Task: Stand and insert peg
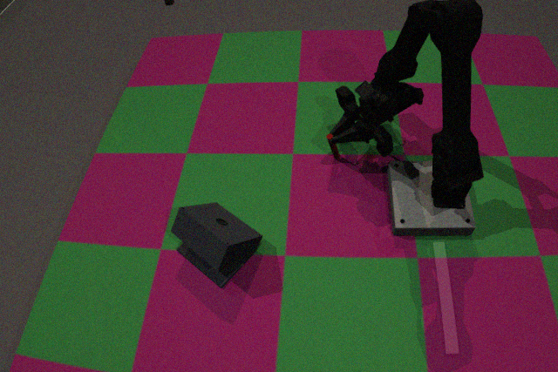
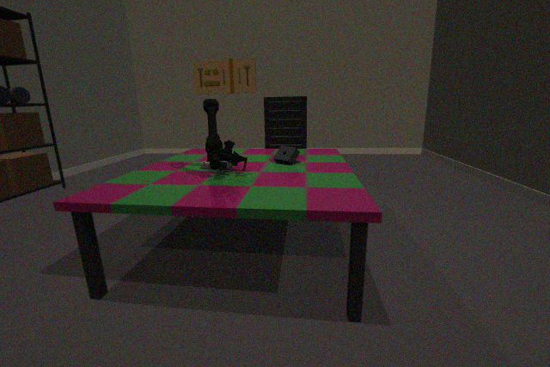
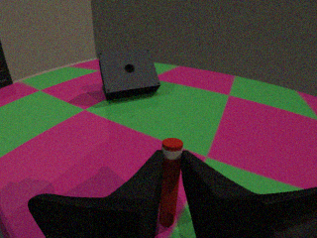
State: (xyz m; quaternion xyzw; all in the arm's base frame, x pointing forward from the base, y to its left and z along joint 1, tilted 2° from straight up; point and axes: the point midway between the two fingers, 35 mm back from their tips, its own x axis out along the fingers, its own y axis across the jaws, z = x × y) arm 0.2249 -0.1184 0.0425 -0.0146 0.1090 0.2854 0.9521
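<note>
My gripper tip is now 1 cm above the red peg. From my gripper tip the other things lie so: sloped panel: 20 cm ahead, 24 cm to the left, 2 cm below.
</note>
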